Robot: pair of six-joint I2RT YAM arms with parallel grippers.
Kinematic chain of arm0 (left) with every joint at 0, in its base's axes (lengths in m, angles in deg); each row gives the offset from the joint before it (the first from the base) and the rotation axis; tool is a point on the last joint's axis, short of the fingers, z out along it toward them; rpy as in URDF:
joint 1: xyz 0 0 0.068 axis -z
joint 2: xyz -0.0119 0.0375 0.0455 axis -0.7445 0.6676 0
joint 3: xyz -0.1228 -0.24 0.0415 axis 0.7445 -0.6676 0
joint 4: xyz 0.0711 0.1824 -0.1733 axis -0.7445 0.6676 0
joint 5: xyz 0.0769 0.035 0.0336 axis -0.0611 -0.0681 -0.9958
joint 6: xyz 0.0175 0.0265 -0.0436 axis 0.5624 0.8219 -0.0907
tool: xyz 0 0 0 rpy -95.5 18.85 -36.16
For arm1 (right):
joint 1: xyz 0 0 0.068 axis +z
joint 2: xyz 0.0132 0.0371 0.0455 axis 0.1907 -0.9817 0
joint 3: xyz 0.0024 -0.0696 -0.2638 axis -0.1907 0.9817 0
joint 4: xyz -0.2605 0.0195 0.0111 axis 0.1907 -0.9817 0
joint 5: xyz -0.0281 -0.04 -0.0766 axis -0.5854 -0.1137 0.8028
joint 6: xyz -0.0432 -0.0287 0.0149 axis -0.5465 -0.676 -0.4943
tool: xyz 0 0 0 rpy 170.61 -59.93 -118.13
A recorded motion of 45 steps. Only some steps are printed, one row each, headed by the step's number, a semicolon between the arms.
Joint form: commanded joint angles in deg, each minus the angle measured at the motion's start. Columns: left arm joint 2, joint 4, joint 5, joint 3, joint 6, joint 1; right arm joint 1, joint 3, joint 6, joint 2, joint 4, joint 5.
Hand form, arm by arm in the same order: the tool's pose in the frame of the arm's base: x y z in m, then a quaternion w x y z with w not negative. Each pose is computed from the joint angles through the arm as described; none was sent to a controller.
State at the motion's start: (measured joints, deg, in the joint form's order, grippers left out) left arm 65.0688 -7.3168 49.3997 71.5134 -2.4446 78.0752; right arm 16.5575 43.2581 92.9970 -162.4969 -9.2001 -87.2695
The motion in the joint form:
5: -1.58 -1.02 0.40 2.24 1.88 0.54; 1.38 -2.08 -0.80 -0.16 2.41 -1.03
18: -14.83 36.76 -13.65 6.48 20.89 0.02; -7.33 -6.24 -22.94 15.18 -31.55 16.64
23: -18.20 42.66 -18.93 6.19 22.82 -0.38; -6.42 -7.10 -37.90 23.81 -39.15 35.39
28: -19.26 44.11 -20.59 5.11 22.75 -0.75; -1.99 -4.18 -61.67 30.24 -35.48 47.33
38: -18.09 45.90 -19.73 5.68 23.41 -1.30; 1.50 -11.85 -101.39 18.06 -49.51 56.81
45: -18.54 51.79 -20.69 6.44 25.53 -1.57; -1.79 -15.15 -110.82 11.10 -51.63 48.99
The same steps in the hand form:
5: 0.2029 -0.1472 0.2506 0.28137 0.05818 0.64129 -0.71147; 0.2241 0.1570 0.2664 0.23271 -0.14241 0.67030 0.69012
18: 0.1931 -0.1308 0.2597 0.35897 0.01183 0.74367 -0.56388; 0.2166 0.1025 0.2962 0.40736 -0.06491 0.74495 0.52430
23: 0.1875 -0.1223 0.2591 0.38139 -0.01556 0.76010 -0.52588; 0.1949 0.0871 0.3180 0.55243 -0.06452 0.74191 0.37448
28: 0.1851 -0.1182 0.2535 0.38279 -0.03123 0.76792 -0.51264; 0.1719 0.0863 0.3271 0.67825 -0.17125 0.68228 0.21245
38: 0.1884 -0.1182 0.2497 0.36998 -0.03122 0.77975 -0.50411; 0.2037 0.1107 0.3079 0.58511 -0.42138 0.69005 -0.06251
45: 0.1868 -0.1155 0.2452 0.35731 -0.03403 0.80321 -0.47542; 0.2291 0.1135 0.2973 0.54339 -0.50566 0.66701 -0.06431

